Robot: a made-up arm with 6 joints.
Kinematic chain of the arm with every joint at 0, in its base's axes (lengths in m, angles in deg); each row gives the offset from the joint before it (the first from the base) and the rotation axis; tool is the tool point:
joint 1: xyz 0 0 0.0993 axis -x
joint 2: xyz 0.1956 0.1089 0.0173 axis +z
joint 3: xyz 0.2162 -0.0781 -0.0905 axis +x
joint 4: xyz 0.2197 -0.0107 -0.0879 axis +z
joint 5: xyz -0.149 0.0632 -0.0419 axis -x
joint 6: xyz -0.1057 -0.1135 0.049 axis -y
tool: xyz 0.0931 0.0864 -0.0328
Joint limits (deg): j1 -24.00..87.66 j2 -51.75..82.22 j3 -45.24..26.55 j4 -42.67..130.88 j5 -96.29..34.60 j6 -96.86..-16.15
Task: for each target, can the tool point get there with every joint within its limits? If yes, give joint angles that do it. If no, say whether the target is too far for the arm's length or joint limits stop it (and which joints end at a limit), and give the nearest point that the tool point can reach.
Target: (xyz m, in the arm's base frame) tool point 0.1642 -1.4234 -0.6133
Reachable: no: too far | nearest point 0.2770 -0.5568 -0.1795 | short by 0.976 m
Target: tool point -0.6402 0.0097 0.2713
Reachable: no: joint limits stop it (at a limit: joint 1, joint 2, joint 3, joint 6) | nearest point 0.0451 -0.0591 0.3519 | short by 0.693 m
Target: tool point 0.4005 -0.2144 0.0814
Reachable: yes | joints 77.49 -37.65 19.16 4.74 -63.39 -25.13
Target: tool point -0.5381 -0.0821 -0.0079
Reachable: no: joint limits stop it (at a limit: joint 1, joint 2, joint 6) | nearest point 0.0482 -0.1792 -0.0570 | short by 0.596 m
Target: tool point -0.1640 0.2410 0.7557
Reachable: no: joint limits stop it (at a limit: joint 1, joint 2, joint 3, joint 6) | nearest point 0.1194 0.0291 0.5697 | short by 0.400 m
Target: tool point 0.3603 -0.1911 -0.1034
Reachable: yes | joints 48.07 -17.56 -15.54 -12.12 -19.90 -79.74
